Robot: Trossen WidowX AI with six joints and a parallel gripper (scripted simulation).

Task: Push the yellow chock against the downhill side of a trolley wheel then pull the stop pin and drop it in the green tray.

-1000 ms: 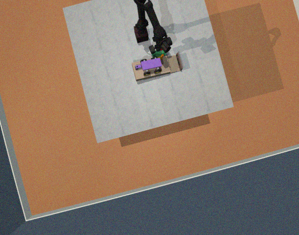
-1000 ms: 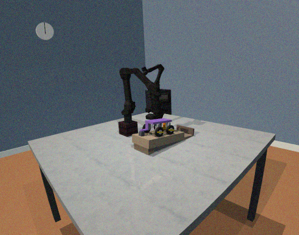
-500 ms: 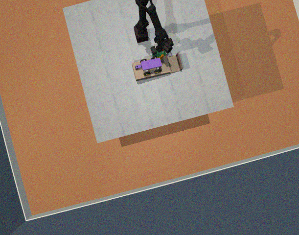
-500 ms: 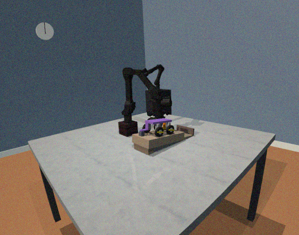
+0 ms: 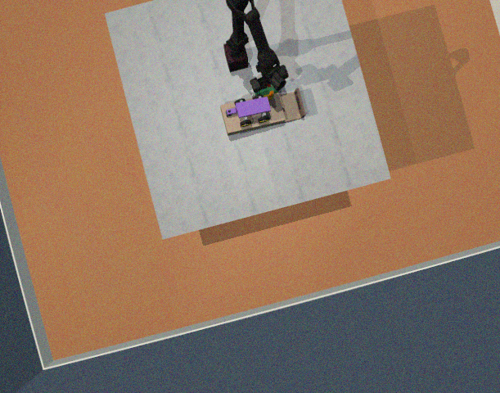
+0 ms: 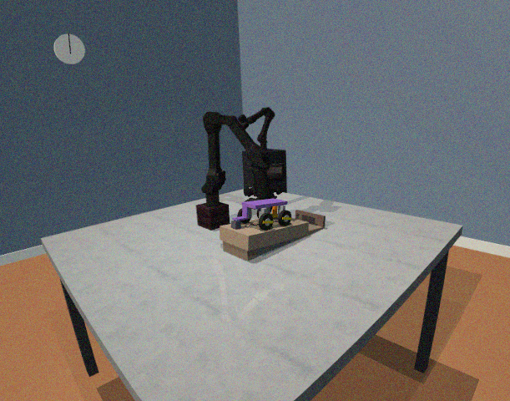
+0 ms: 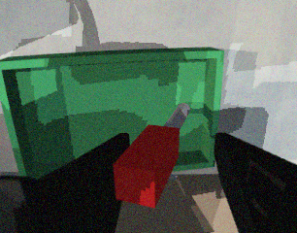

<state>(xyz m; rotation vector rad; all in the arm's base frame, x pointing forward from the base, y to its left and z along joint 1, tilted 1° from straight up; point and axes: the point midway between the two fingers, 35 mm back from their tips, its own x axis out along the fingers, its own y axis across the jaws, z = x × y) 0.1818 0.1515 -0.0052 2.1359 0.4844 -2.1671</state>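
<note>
The red-headed stop pin is right at my gripper tip. From my gripper tip the other things lie so: yellow chock: 70 mm ahead, 30 mm to the right, 30 mm above; purple trolley: 150 mm ahead, 110 mm to the right, 60 mm above; raised brown end wall: 150 mm to the left, 100 mm ahead, 20 mm below.
</note>
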